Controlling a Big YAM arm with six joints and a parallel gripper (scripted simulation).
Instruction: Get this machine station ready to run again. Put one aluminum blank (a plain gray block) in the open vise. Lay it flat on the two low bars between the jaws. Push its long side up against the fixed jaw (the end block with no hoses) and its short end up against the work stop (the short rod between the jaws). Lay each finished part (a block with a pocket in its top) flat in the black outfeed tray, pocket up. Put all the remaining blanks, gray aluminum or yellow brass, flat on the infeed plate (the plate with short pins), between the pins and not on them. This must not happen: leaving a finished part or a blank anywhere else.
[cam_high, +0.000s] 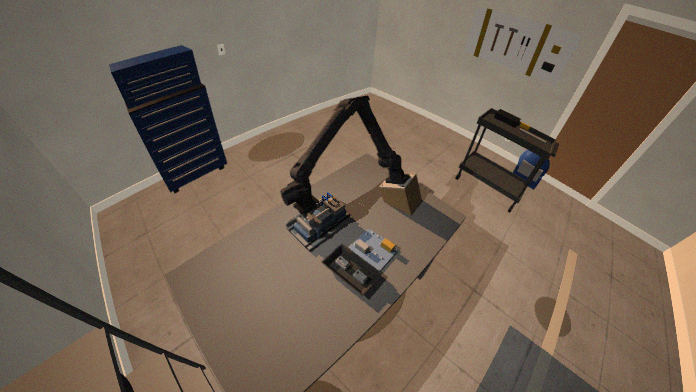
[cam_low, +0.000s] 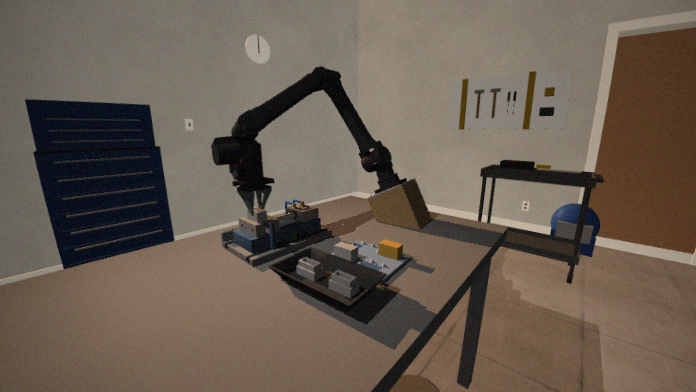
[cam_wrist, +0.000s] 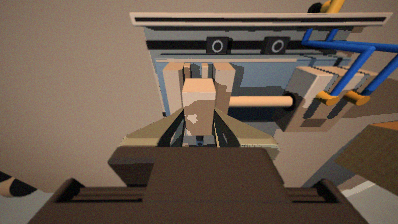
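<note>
Right now my hand is 8 cm above the vise, 7 cm past it and 2 cm to the right of it. Round my hand: yellow brass blank: 36 cm to the left, 17 cm behind, 10 cm below.
</note>
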